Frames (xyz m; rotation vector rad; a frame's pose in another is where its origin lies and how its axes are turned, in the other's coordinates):
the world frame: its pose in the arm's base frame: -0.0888 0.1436 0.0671 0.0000 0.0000 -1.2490
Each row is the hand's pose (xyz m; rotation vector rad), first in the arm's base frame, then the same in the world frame.
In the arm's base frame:
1: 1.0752 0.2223 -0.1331 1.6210 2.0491 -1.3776
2: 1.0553 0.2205 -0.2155 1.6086 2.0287 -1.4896
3: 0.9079 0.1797 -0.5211 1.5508 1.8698 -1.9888
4: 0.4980 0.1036 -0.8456 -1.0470 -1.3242 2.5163
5: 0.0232 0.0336 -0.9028 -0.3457 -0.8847 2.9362
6: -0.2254 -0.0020 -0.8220 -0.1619 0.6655 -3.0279
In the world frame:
1: 0.2935 1.1291 -0.2002 0.1022 2.2815 -0.8346
2: 0.2889 1.1097 -0.2826 0.1026 2.2325 -0.9264
3: 0.2810 0.9570 -0.5882 0.1346 1.9795 -1.3162
4: 0.2235 0.5440 -0.9127 0.0615 1.3805 -1.7519
5: 0.1398 0.0715 -0.9699 -0.1829 0.7102 -1.8779
6: 0.0949 -0.1756 -0.8891 -0.3910 0.3344 -1.8198

